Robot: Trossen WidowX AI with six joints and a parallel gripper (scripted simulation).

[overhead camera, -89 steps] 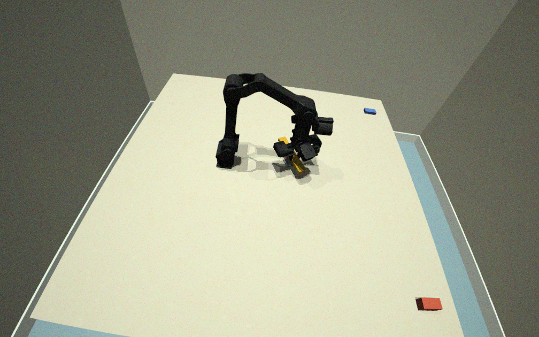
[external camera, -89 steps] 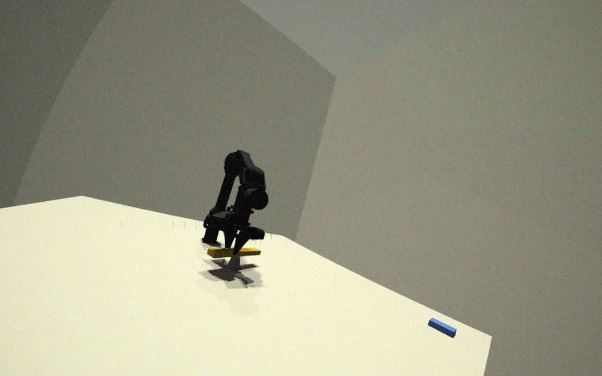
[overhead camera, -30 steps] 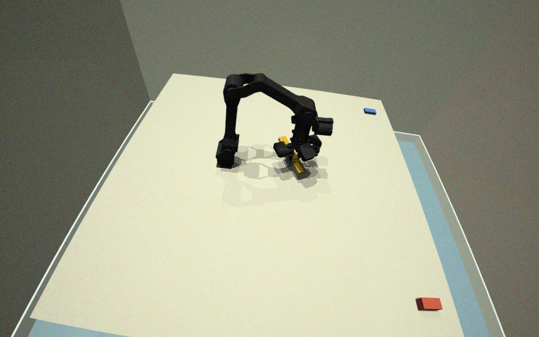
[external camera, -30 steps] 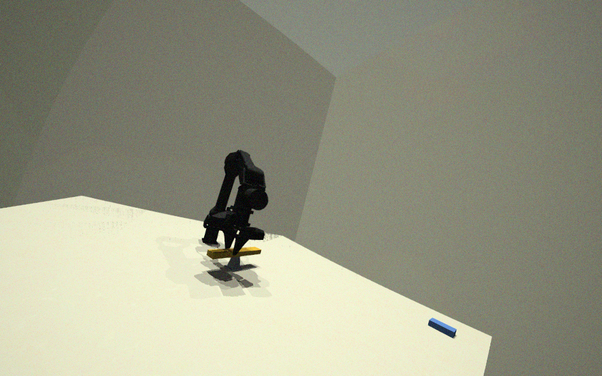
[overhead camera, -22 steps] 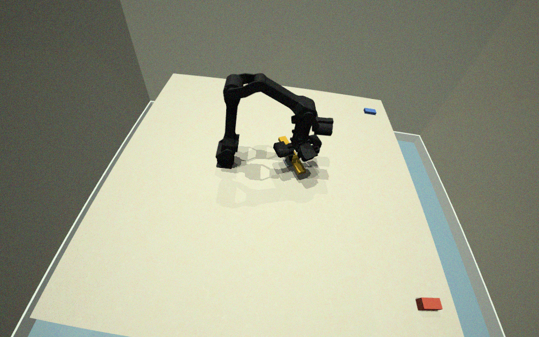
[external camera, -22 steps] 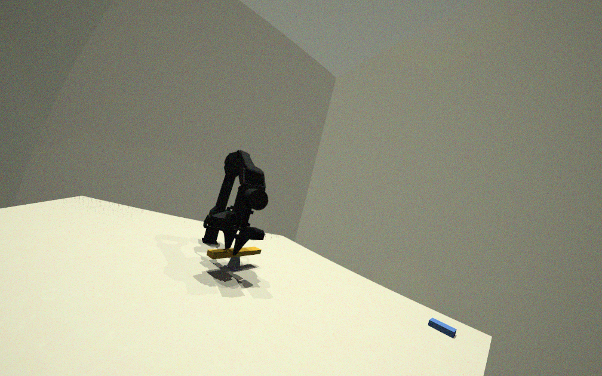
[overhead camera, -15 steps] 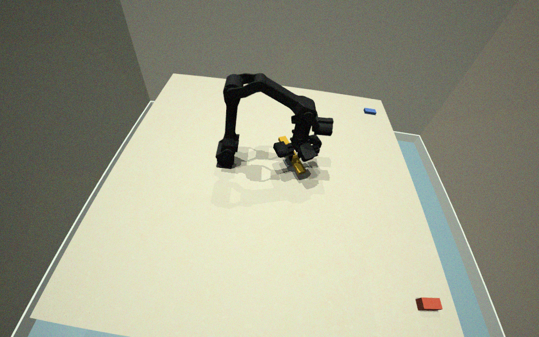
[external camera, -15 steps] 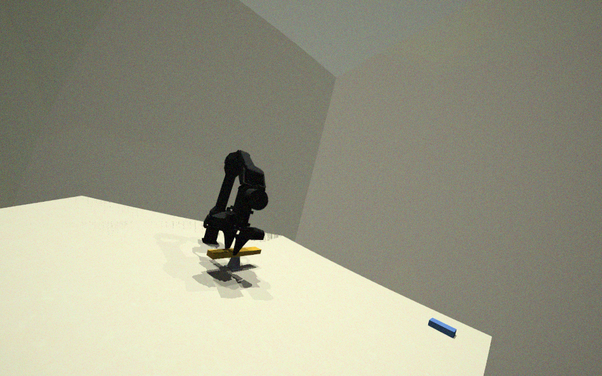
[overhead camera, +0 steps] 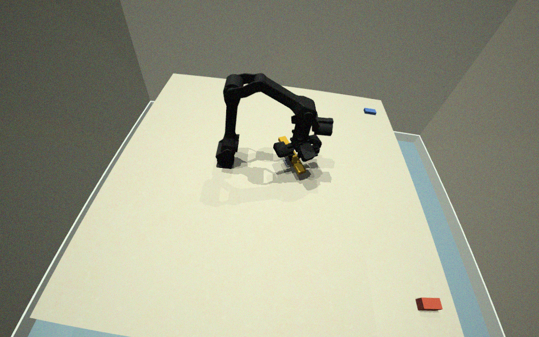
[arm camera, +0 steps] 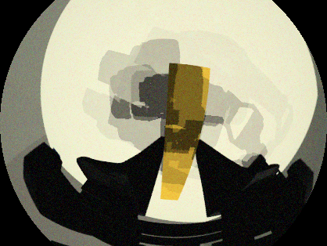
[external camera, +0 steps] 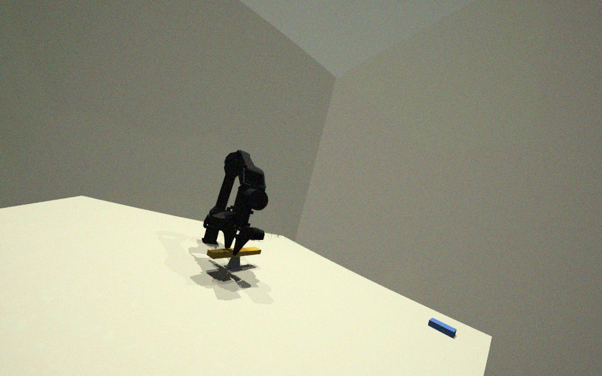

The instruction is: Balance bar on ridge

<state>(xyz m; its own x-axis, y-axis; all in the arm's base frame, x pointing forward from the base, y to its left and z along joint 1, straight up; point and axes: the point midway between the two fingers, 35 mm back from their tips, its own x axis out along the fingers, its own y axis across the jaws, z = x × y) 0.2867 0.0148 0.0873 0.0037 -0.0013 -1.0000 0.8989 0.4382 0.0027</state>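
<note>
Right now my gripper tip is 3 cm to the right of the yellow bar and 1 cm past it. The rest, counted from my gripper tip: blue block: 49 cm to the left, 45 cm ahead, 4 cm below; then red block: 51 cm to the right, 45 cm ahead, 4 cm below.
</note>
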